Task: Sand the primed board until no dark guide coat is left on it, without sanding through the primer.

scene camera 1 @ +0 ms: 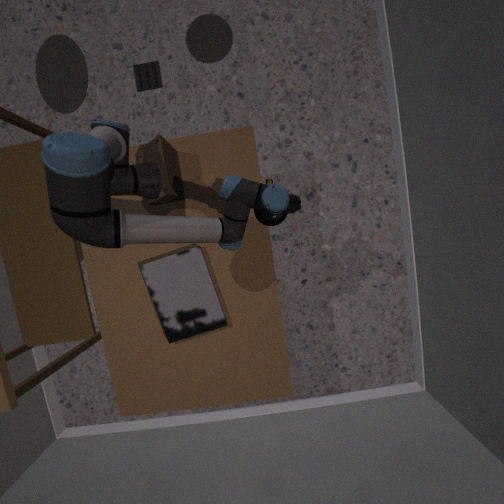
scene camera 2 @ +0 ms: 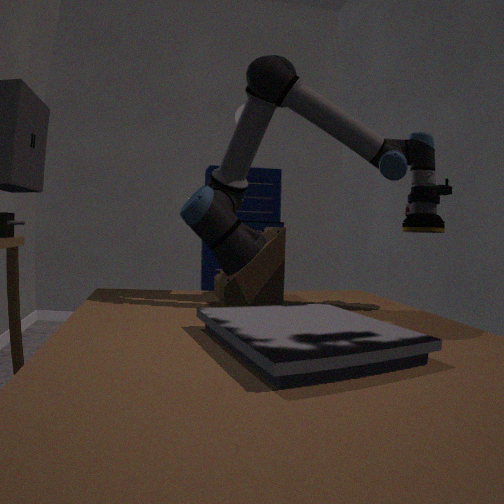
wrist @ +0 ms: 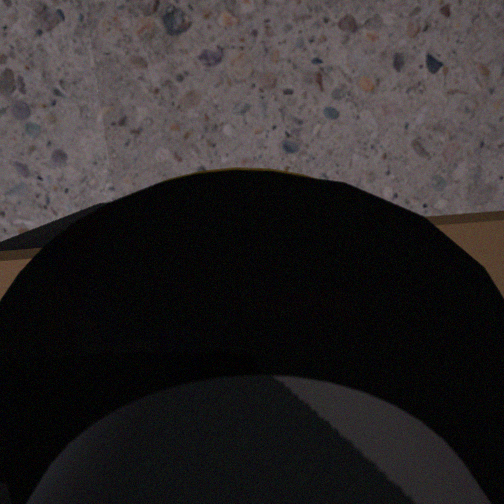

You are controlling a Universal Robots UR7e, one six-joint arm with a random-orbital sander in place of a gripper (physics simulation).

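Observation:
The primed board (scene camera 1: 182,292) lies flat on the wooden table (scene camera 1: 200,360). Most of it is pale grey. Dark guide coat (scene camera 1: 196,324) covers a band along one short edge and runs thinly up one long edge (scene camera 1: 154,300). In scene camera 2 the board (scene camera 2: 317,335) shows the dark band (scene camera 2: 345,346) at its near right end. The sander (scene camera 2: 423,220) hangs high in the air, pad down, off to the side of the board and clear of it. From above the sander (scene camera 1: 274,201) sits over the table's edge. Its black housing (wrist: 250,300) fills the wrist view.
The arm stands on a wooden pedestal (scene camera 2: 256,272) behind the board, with a blue panel (scene camera 2: 250,200) behind that. A second table (scene camera 1: 35,240) stands alongside, and a dark box (scene camera 2: 20,135) is at the left. Speckled floor (wrist: 250,85) lies under the sander; walls close the room.

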